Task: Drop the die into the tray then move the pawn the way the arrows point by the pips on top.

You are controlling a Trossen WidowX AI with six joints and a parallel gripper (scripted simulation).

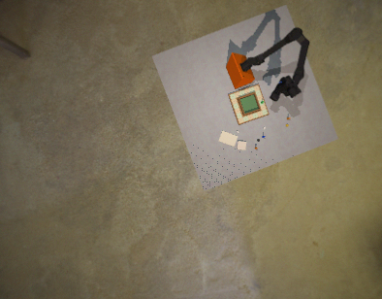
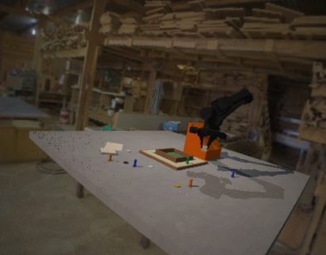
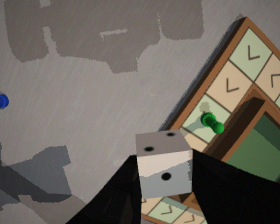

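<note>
Now: gripper tip 2 cm short of the green pawn, 7 cm to the left of it and 8 cm above it. Also, from my gripper tip: white die right at my gripper tip.
</note>
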